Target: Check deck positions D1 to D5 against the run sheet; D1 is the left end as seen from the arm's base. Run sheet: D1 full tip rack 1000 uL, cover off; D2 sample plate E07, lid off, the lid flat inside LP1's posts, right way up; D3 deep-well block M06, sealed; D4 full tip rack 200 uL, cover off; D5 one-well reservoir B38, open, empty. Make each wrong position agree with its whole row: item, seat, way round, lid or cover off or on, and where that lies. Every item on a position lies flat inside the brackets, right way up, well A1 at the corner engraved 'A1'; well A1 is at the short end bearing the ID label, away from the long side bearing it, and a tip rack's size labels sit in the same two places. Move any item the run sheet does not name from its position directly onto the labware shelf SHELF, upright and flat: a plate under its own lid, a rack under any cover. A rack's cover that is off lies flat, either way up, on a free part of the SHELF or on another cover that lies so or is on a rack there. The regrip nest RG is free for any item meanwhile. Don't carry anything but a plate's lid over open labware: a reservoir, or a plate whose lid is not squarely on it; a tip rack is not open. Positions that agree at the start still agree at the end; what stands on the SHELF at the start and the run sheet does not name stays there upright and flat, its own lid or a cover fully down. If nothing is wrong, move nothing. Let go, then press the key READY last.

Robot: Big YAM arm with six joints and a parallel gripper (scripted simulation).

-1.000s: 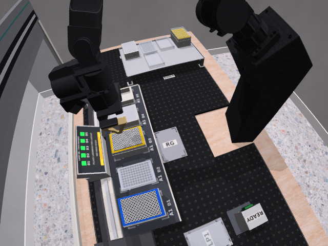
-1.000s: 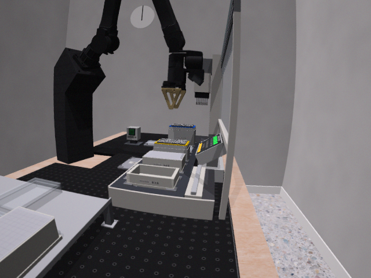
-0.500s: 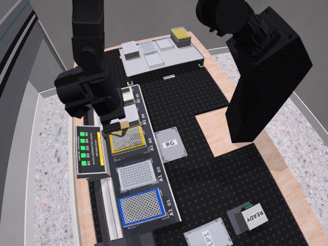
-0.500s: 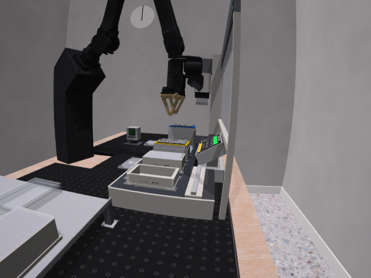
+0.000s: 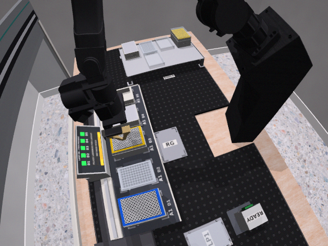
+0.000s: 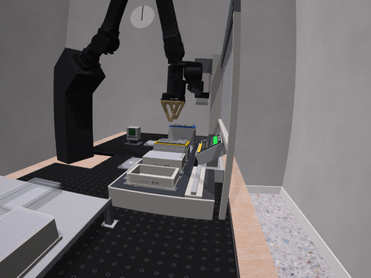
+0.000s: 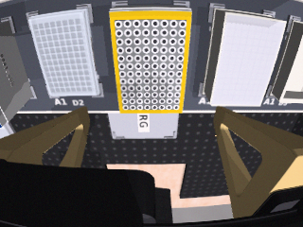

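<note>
Right now my hand is 1 cm past the yellow-rimmed tip rack and 11 cm above it. Round my hand: blue-rimmed tip rack: 2 cm ahead, 24 cm to the left, 8 cm below; regrip nest: 15 cm behind, 4 cm to the left, 20 cm below; clear well plate: 2 cm ahead, 12 cm to the left, 15 cm below.
</note>
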